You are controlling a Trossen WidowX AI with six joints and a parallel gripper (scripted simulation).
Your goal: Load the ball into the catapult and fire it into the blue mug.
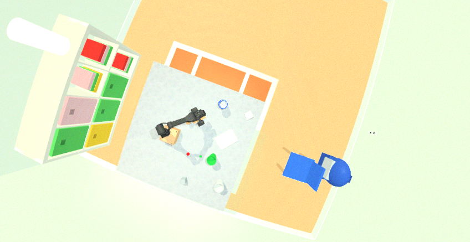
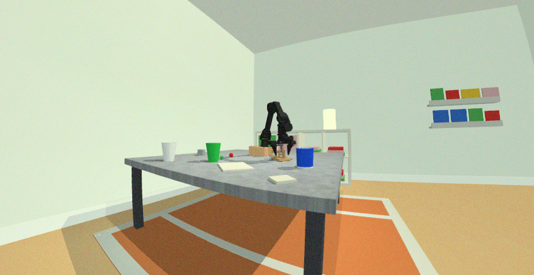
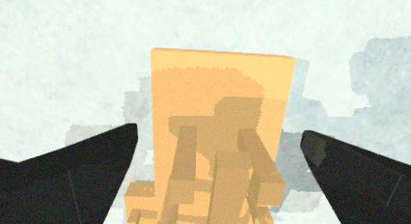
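The red ball lies 9 cm ahead of my gripper tip, 41 cm to the right of it and 2 cm below it. Round my gripper tip: wooden catapult (5 cm behind, 5 cm to the right, 2 cm above); blue mug (15 cm ahead, 23 cm to the left, 1 cm below); large white pad (36 cm ahead, 7 cm to the right, 3 cm below).
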